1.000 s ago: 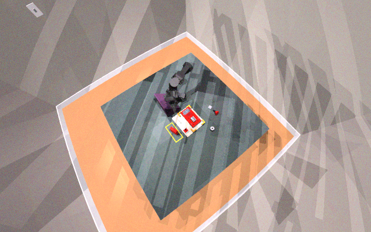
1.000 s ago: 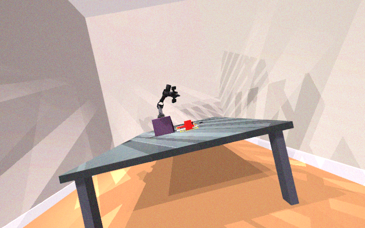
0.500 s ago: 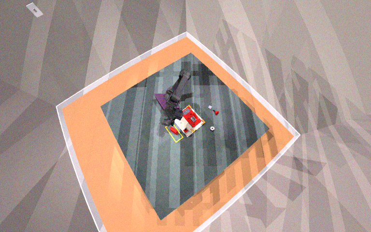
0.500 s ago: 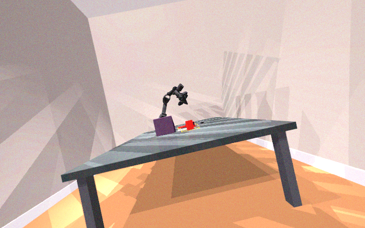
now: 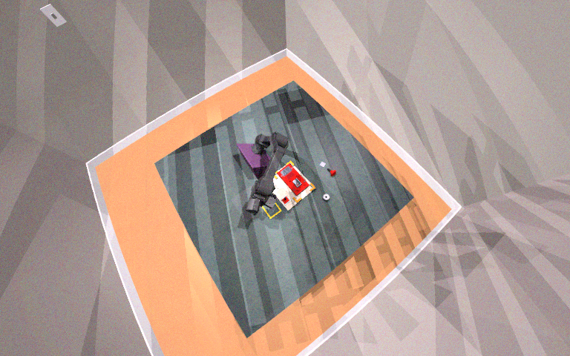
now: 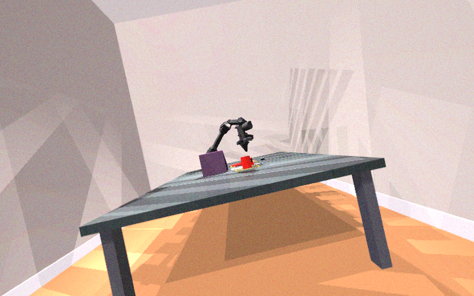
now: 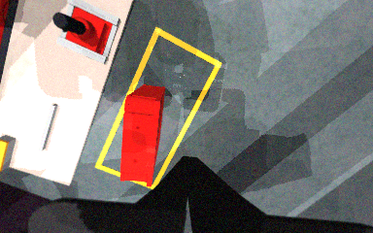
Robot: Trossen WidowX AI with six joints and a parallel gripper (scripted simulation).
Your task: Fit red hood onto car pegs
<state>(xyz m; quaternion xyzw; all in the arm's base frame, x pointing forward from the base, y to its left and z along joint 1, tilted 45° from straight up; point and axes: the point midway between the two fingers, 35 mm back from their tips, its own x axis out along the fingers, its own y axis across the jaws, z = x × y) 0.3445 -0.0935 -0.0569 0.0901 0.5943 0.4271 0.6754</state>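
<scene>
The red hood is 20 mm behind my gripper tip, 20 mm to the left of it and 80 mm below it. From my gripper tip the other things lie so: white jig plate (60 mm behind, 210 mm to the left, 120 mm below).
</scene>
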